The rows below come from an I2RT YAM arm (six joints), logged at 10 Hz.
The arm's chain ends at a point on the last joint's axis. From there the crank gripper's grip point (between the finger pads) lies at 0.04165 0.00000 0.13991 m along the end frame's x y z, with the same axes.
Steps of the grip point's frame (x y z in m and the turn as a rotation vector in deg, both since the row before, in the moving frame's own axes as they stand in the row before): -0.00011, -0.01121, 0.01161, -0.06, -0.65, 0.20; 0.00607, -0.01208, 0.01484, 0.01, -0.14, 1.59; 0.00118, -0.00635, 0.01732, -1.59, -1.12, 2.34; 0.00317, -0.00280, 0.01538, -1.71, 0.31, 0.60; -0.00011, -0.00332, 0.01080, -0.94, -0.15, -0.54
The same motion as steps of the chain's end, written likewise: 0.00148, -0.01150, 0.01115, -0.06, -0.65, 0.20; 0.00643, -0.01321, 0.01474, 0.01, -0.14, 1.59; 0.00404, -0.01189, 0.01661, -1.59, -1.12, 2.34; 0.00244, -0.00741, 0.01568, -1.71, 0.31, 0.60; 0.00025, -0.00523, 0.01071, -0.94, -0.15, -0.54
